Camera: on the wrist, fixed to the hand. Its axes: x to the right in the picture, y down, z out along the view.
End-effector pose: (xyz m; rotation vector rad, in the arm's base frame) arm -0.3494 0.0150 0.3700 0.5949 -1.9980 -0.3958
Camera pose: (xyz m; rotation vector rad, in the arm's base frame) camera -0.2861 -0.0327 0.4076 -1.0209 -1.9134 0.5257
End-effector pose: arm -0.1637 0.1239 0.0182 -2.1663 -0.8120 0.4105
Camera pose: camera -0.1186 0.1193 0.0933 -2.3861 1.0264 1.1750
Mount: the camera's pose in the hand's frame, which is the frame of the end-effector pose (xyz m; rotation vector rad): 0.0284 -0.0358 -0.0749 -0.0195 -0.0661 1.5541
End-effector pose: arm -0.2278 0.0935 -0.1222 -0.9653 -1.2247 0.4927
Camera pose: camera -0.1550 0.0702 -0.0791 -1.8179 -0.2893 1.6986
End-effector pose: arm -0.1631 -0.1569 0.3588 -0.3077 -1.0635 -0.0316
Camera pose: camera -0.0914 -0.2074 0.3582 -1.0803 -0.6550 1.3572
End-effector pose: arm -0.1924 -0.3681 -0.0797 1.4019 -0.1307 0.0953
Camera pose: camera -0.1565 -0.3005 -0.1226 0.9884 -1.2431 1.3094
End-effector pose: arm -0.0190 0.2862 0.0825 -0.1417 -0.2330 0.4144
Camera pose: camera 0.0388 0.2589 0.0224 -0.3163 -0.1512 1.9629
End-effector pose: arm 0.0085 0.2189 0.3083 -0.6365 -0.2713 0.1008
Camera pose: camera 0.0571 0.1523 0.2783 -0.7382 0.2188 1.6088
